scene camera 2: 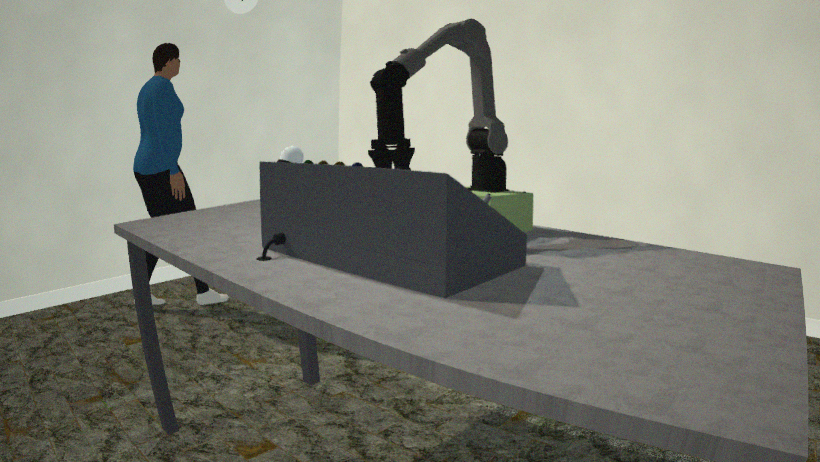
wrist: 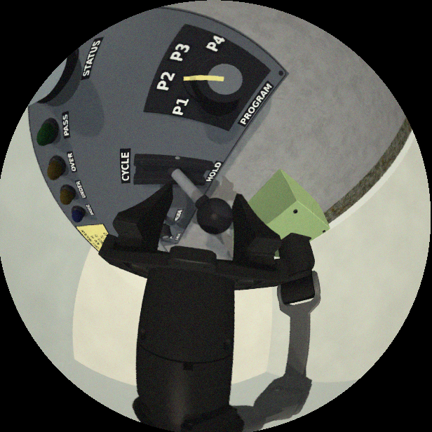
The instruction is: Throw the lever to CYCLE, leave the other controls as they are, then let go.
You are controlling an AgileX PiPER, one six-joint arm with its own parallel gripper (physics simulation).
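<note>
The lever (wrist: 187, 185) has a grey shaft and a black ball knob (wrist: 214, 216). It rises from a dark slotted plate (wrist: 150, 169) between the CYCLE label (wrist: 125, 166) and the HOLD label (wrist: 214, 171), and leans to the HOLD side. My gripper (wrist: 203, 194) (scene camera 2: 392, 166) is open, with the knob between its fingers. In the wrist view the knob is close to the right finger, with a wider gap to the left finger; whether it touches is unclear. In the scene view the fingertips are partly hidden behind the console (scene camera 2: 355, 223).
The PROGRAM dial (wrist: 225, 79) points at P2. Pass, over and under lamps and a blue lamp (wrist: 77, 214) line the console's far side. Small controls (wrist: 167, 231) show between the fingers. The green base block (wrist: 287, 205) (scene camera 2: 507, 209) stands beyond the console. A person (scene camera 2: 159, 126) is behind the table (scene camera 2: 659, 321).
</note>
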